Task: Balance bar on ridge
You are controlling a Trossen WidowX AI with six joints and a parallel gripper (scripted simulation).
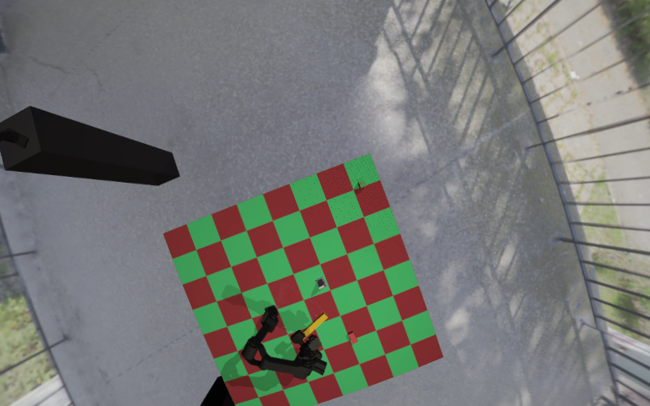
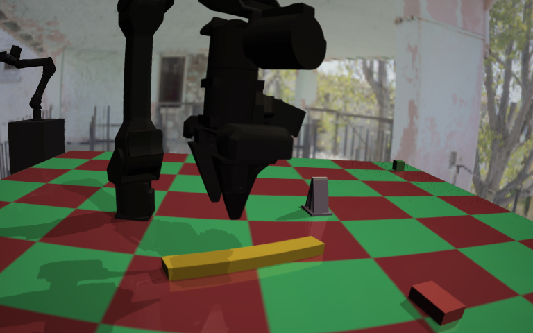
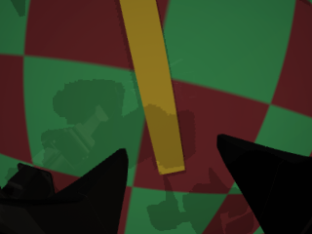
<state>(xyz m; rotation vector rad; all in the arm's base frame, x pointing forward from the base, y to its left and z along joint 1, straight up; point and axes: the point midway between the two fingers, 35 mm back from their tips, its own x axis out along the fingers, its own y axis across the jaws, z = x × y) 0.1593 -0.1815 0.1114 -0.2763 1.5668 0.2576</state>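
My gripper tip is 30 mm short of the yellow bar, 20 mm to the right of it and 70 mm above it. The rest, counted from my gripper tip: red block: 230 mm ahead, 130 mm to the right, 70 mm below; then small green block: 580 mm ahead, 680 mm to the left, 60 mm below.
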